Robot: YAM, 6 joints.
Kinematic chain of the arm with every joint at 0, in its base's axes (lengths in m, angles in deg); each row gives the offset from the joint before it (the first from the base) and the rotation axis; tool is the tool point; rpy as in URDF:
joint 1: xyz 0 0 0.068 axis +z
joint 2: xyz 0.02 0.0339 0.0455 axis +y
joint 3: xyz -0.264 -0.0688 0 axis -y
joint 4: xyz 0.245 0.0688 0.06 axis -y
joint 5: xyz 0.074 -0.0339 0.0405 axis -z
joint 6: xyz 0.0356 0 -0.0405 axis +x
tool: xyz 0 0 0 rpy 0 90 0
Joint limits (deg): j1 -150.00..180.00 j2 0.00..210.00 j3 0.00..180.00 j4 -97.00..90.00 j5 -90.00..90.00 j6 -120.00..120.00
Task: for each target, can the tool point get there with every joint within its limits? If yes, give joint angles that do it. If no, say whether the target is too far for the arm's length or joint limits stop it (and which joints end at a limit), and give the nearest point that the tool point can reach.
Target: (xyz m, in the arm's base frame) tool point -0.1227 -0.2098 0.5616
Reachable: yes | joints 52.43 48.54 164.15 -78.76 59.51 36.78
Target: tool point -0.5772 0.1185 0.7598
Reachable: no: too far | nearest point -0.4248 0.0872 0.5831 | short by 0.235 m
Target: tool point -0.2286 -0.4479 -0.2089
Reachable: yes | joints -113.69 193.49 127.04 26.74 55.51 55.18
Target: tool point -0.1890 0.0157 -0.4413
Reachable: no: joint limits stop it (at a limit: joint 2) | nearest point -0.1980 0.0164 -0.3769 | short by 0.065 m
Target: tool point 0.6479 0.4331 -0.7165
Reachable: no: too far | nearest point 0.3888 0.2599 -0.3065 | short by 0.515 m
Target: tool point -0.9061 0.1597 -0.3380
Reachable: no: too far | nearest point -0.5706 0.1006 -0.1671 | short by 0.381 m
